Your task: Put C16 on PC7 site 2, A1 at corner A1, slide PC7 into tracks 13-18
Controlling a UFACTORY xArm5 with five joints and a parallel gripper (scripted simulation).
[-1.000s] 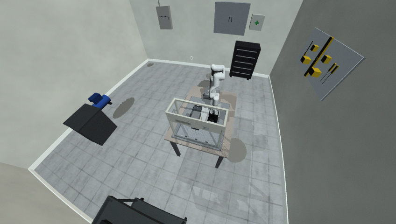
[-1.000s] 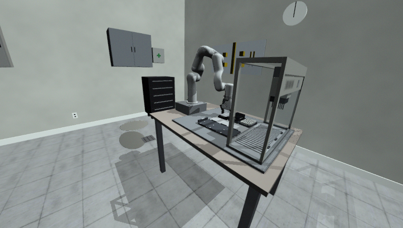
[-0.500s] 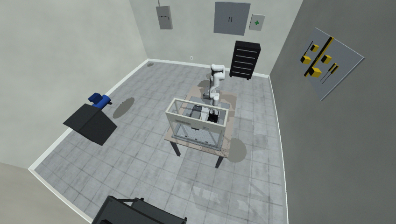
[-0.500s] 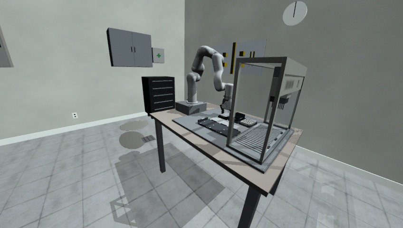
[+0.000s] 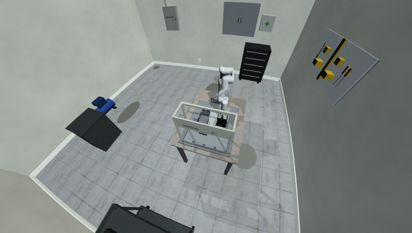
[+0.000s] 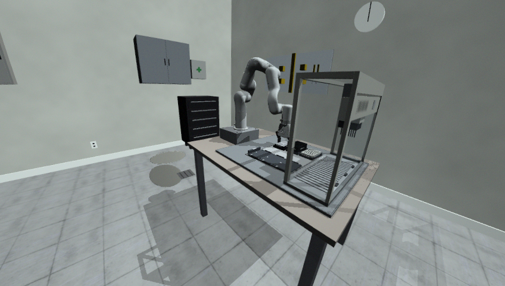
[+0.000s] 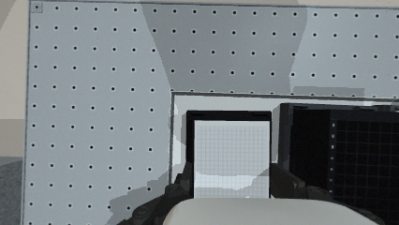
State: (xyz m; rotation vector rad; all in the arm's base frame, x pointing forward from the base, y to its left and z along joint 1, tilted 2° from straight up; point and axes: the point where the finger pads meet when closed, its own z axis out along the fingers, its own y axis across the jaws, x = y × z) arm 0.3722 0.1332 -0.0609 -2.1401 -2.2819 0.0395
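The nest S1 is 30 mm below my hand. From my hand the other things lie so: post: 390 mm to the right, 330 mm ahead, 220 mm above; carrier PC7: 250 mm to the right, 120 mm ahead, 20 mm below; white 96-well plate: 220 mm ahead, 20 mm to the left, 10 mm below.
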